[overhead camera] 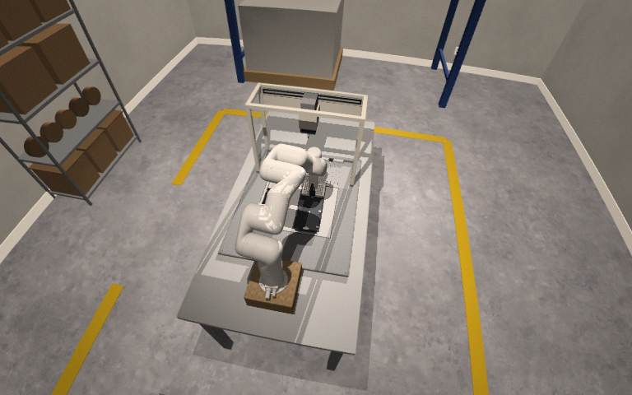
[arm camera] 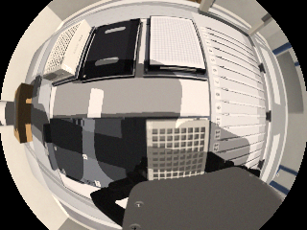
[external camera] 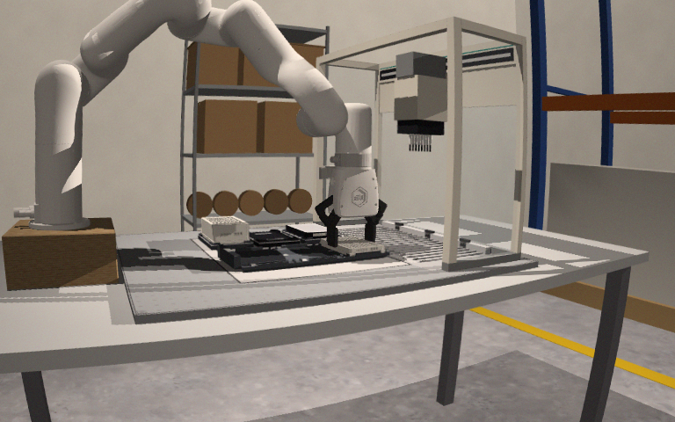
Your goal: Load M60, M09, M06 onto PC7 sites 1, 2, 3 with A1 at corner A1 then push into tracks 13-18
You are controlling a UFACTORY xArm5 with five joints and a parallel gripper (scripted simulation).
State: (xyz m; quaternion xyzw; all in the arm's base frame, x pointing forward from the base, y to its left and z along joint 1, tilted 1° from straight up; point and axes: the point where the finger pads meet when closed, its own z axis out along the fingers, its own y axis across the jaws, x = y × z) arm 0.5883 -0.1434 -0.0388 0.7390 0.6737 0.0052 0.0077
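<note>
The 96-well plate M06 lies 1 cm below my hand. Round my hand: plate nest S2: 9 cm behind, 21 cm to the left, 2 cm below; then dark nest S1: 20 cm behind, 23 cm to the left, 2 cm below; then carrier PC7: 11 cm behind, 1 cm to the left, 1 cm below.
</note>
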